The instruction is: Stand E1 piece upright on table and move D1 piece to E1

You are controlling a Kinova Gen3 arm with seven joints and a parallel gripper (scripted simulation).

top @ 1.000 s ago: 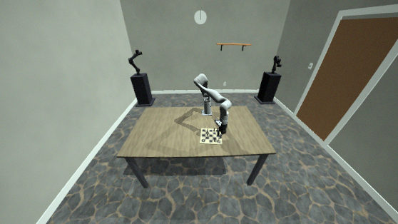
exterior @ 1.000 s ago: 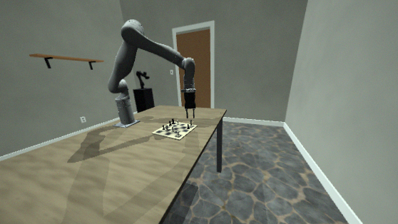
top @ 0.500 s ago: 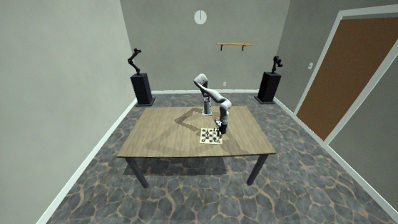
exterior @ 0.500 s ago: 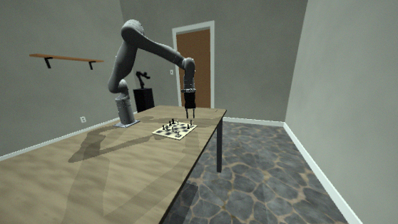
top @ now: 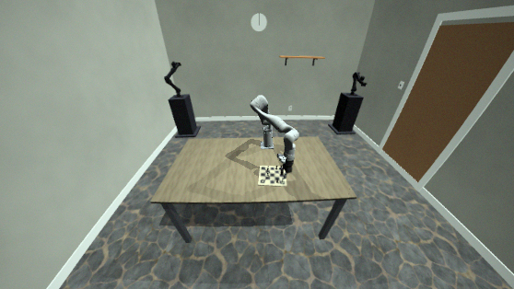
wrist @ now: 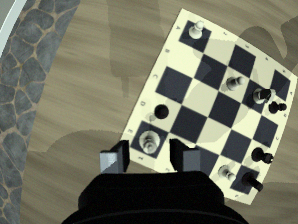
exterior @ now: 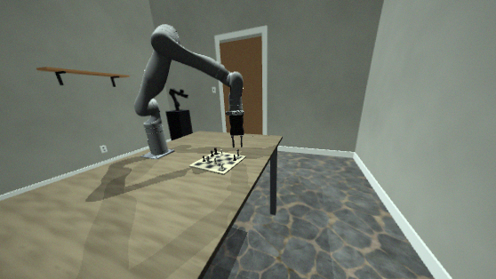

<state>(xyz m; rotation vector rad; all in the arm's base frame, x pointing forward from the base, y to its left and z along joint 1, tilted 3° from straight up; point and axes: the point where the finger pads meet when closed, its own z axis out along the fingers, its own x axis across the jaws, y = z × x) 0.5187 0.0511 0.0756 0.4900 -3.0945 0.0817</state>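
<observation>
Right now my hand is 6 cm above the white piece. Also, from my hand: chessboard: 9 cm behind, 7 cm to the right, 8 cm below.
</observation>
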